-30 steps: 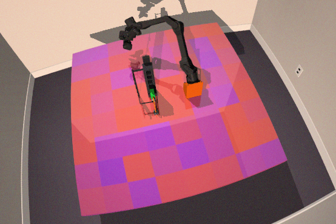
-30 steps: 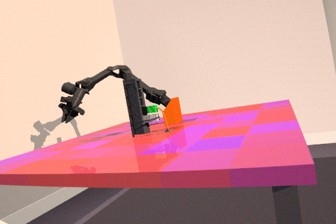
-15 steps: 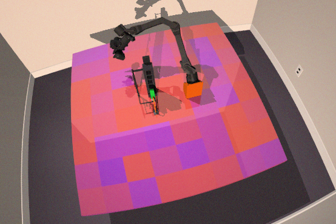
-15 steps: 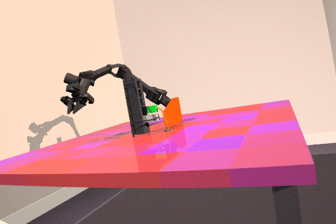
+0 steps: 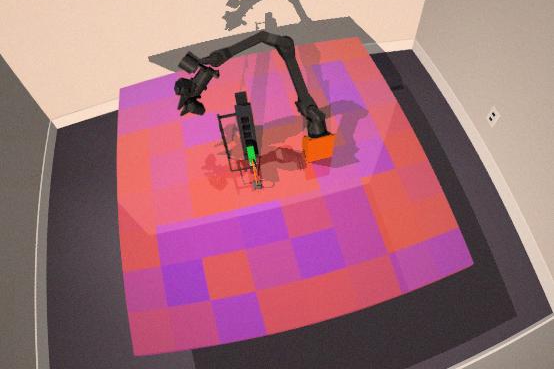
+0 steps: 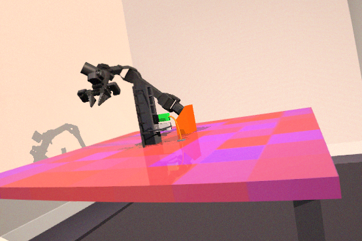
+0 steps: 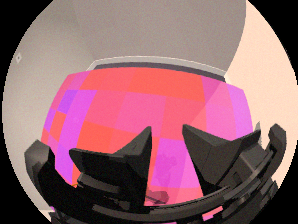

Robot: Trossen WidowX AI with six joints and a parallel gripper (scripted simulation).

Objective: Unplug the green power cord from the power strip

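The green plug is 200 mm behind my gripper tip, 200 mm to the left of it and 90 mm below it. From my gripper tip the other things lie so: dark power strip: 220 mm behind, 130 mm to the left, 80 mm below; then small grey anchor: 190 mm behind, 280 mm to the left, 210 mm below.
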